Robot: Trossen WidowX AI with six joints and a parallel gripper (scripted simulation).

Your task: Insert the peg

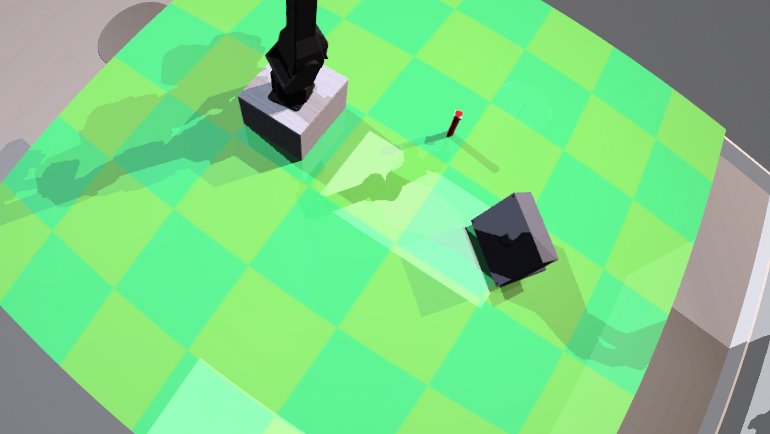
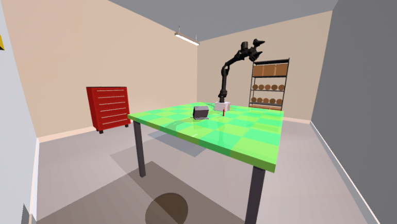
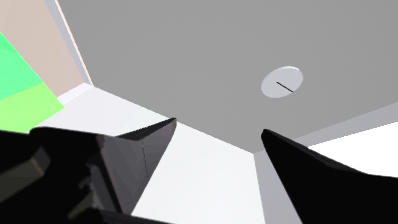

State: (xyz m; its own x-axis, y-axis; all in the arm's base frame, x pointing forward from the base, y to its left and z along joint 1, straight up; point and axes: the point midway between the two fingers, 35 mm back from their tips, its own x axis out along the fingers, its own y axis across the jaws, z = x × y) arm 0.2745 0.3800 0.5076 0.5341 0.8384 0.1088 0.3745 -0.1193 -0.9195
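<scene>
Now: the red peg 560 mm below my gripper tip, 300 mm to the right of it and 10 mm behind it. The rest, counted from my gripper tip: panel (560 mm below, 470 mm to the right, 170 mm ahead).
</scene>
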